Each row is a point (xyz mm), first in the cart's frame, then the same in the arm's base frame.
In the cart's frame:
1: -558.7 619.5 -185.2
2: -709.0 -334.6 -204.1
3: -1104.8 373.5 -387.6
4: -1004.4 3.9 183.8
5: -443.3 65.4 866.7
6: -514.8 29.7 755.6
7: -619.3 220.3 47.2
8: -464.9 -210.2 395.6
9: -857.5 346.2 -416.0
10: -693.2 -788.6 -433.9
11: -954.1 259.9 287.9
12: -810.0 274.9 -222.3
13: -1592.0 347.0 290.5
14: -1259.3 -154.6 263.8
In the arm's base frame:
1: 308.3 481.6 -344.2
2: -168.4 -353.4 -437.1
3: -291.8 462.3 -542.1
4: -321.1 28.5 -9.1
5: 233.9 -175.1 650.8
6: 153.1 -172.8 540.4
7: 113.9 108.6 -143.9
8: 111.0 -379.7 159.5
9: -70.3 353.2 -583.7
10: -316.2 -760.3 -705.0
11: -182.6 239.6 114.0
12: -48.6 251.7 -399.1
13: -749.0 543.4 152.4
14: -614.5 -37.8 68.5

